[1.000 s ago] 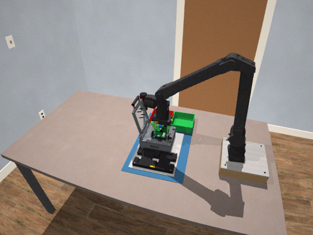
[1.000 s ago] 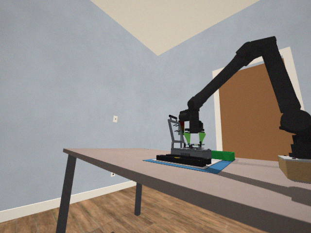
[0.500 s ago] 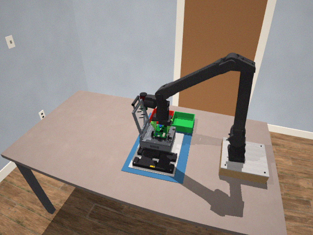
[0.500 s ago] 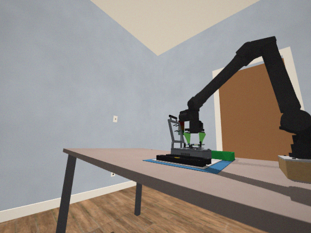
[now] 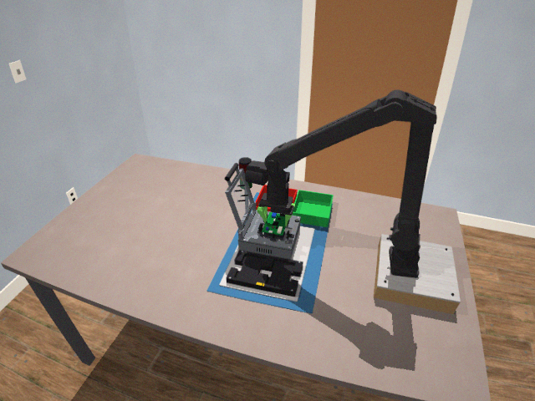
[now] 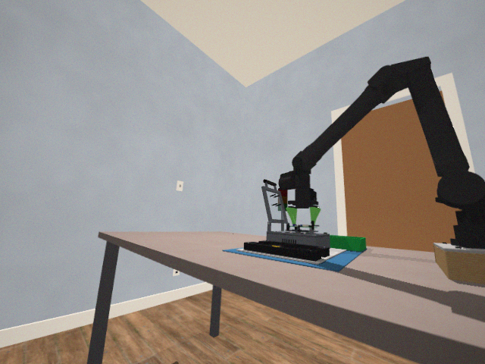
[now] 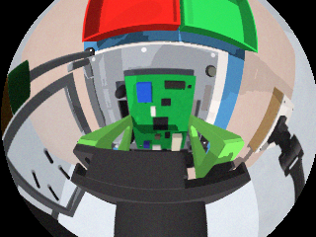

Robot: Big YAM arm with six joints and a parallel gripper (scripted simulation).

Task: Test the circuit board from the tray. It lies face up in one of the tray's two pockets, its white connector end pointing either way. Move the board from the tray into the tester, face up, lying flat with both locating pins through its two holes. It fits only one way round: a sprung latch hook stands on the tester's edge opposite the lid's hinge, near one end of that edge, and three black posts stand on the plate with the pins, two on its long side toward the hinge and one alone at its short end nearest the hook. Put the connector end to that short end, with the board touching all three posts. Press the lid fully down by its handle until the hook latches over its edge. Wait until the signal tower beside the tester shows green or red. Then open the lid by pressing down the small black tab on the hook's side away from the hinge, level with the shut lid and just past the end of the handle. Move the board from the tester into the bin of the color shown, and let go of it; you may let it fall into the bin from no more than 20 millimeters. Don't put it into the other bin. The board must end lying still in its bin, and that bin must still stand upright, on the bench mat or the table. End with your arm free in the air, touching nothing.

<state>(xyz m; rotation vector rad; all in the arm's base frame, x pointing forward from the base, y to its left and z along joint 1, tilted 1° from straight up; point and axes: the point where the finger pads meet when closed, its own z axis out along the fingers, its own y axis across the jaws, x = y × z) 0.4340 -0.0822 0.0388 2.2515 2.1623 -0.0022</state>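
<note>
Now: hand right at the green circuit board. The rest, counted from my hand: red bin 40 mm ahead, 200 mm to the right, 70 mm below; tester plate 10 mm ahead, 10 mm to the left, 20 mm below; tester lid 130 mm ahead, 10 mm to the right, 90 mm above.
</note>
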